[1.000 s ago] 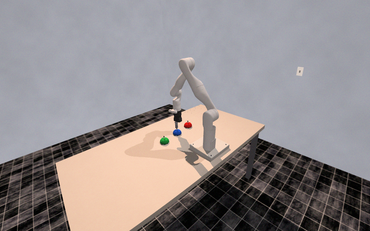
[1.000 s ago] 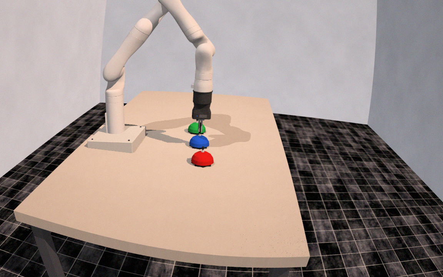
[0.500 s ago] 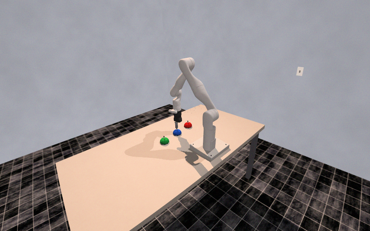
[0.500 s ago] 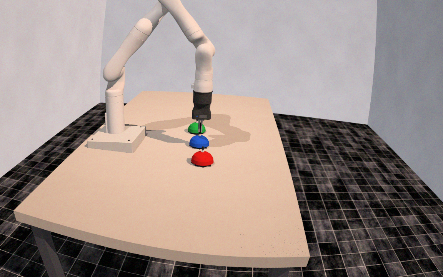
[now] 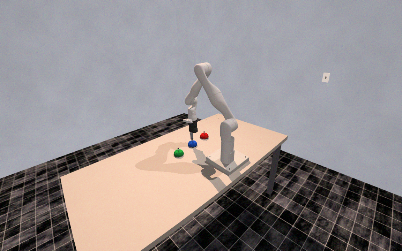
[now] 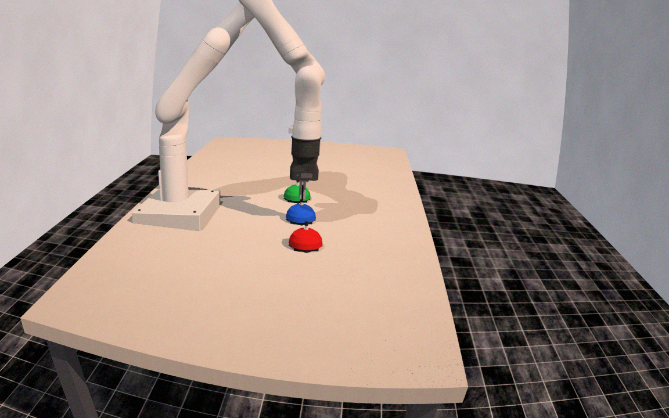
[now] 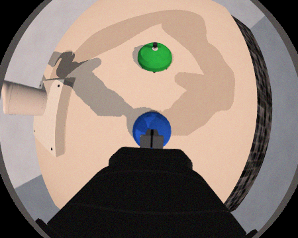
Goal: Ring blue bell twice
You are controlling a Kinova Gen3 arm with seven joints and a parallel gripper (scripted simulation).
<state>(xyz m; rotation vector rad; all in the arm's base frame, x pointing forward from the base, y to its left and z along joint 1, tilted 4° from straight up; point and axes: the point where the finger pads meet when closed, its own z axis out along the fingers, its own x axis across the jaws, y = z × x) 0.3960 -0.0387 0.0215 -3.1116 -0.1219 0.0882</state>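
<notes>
Now: the blue bell 4 cm below my hand. From my hand the other things lie so: red bell 18 cm to the right, 4 cm below, 1 cm ahead; then green bell 18 cm to the left, 4 cm below, 1 cm behind.
</notes>
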